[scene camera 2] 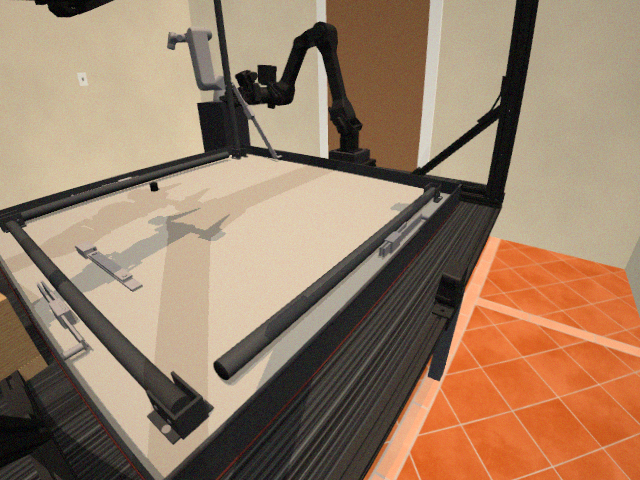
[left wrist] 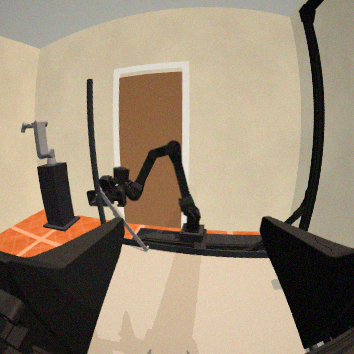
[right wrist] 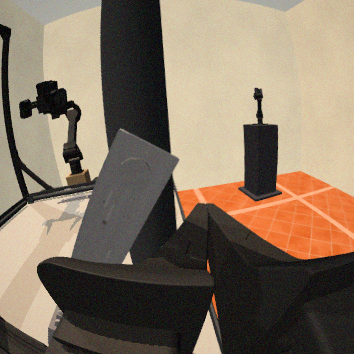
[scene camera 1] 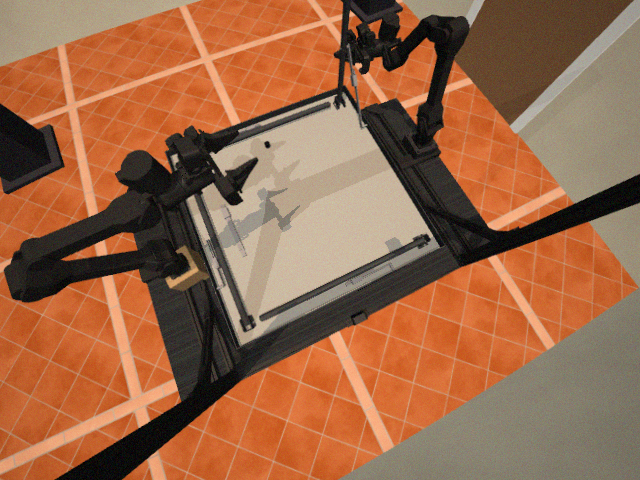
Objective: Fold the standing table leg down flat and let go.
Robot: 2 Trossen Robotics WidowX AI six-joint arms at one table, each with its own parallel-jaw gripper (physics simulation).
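Places are measured from the left arm's base along level axes (x left, y down, z back), in metres.
Pixels of known places: left gripper, fingertip midpoint: [left wrist: 194,225] [right wrist: 30,99] [scene camera 1: 247,145]; right gripper, fingertip midpoint: [scene camera 2: 219,98] [left wrist: 90,204] [right wrist: 203,210] [scene camera 1: 333,55]; left arm's base, link origin: [right wrist: 76,172] [scene camera 1: 177,266]; right arm's base, link origin: [scene camera 2: 349,150] [left wrist: 192,228] [scene camera 1: 422,140].
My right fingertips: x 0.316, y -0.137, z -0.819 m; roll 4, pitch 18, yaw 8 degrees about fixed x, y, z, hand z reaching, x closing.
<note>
Ahead of a thing's pixels: the offset from my right fingertips to its middle. "spot": to the spot under its first point. Level surfaces: height alone.
The standing dark leg [scene camera 1: 341,77] [scene camera 2: 223,51] [left wrist: 91,130] [right wrist: 135,75] is upright at the back corner of the pale panel @(dy +0.210 m) [scene camera 1: 330,206] [scene camera 2: 310,232]. A grey brace [scene camera 1: 353,77] [scene camera 2: 263,135] [left wrist: 122,220] [right wrist: 125,200] slants from the leg to the panel's edge. My right gripper [right wrist: 203,210] is shut and empty, close beside the leg partway up. In the right wrist view, leg and brace stand just beyond and left of the fingertips; contact cannot be told. My left gripper [scene camera 1: 247,146] is open and empty above the panel's left side, far from the leg.
Three other legs @(spot: dy +0.181, dx -0.356, dz +0.698 m) [scene camera 1: 222,258] @(spot: dy +0.188, dx -0.647, dz +0.378 m) [scene camera 1: 351,276] [scene camera 2: 124,178] lie flat along the panel's edges. A small black knob @(dy +0.185, dx -0.052, dz +0.341 m) [scene camera 1: 267,144] [scene camera 2: 154,186] is on the panel. Black frame posts [scene camera 2: 516,77] [left wrist: 317,125] rise beside the table. A dark pedestal [left wrist: 57,195] stands beyond the leg.
</note>
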